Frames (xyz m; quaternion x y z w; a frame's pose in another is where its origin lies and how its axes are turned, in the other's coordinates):
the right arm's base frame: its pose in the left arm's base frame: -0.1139 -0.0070 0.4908 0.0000 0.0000 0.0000 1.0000
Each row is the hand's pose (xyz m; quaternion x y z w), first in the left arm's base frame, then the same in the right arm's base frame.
Working: the left arm's base frame: its pose in the right arm's base frame: 0.1139 0.0070 -0.4908 0.0000 0.0000 0.0000 1.0000

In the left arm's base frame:
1: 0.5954 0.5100 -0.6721 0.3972 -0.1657 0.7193 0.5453
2: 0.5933 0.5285 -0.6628 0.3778 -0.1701 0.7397 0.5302
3: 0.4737 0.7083 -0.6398 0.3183 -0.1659 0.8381 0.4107
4: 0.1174 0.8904 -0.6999 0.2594 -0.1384 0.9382 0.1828
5: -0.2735 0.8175 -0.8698 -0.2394 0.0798 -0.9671 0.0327
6: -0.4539 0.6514 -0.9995 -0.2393 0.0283 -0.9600 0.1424
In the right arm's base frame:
1: 0.7093 0.5170 -1.1629 0.3972 -0.1657 0.7193 0.5453
2: 0.7072 0.5355 -1.1536 0.3778 -0.1701 0.7397 0.5302
3: 0.5876 0.7153 -1.1306 0.3183 -0.1659 0.8381 0.4107
4: 0.2313 0.8974 -1.1907 0.2594 -0.1384 0.9382 0.1828
5: -0.1596 0.8245 -1.3606 -0.2394 0.0798 -0.9671 0.0327
6: -0.3400 0.6584 -1.4903 -0.2393 0.0283 -0.9600 0.1424

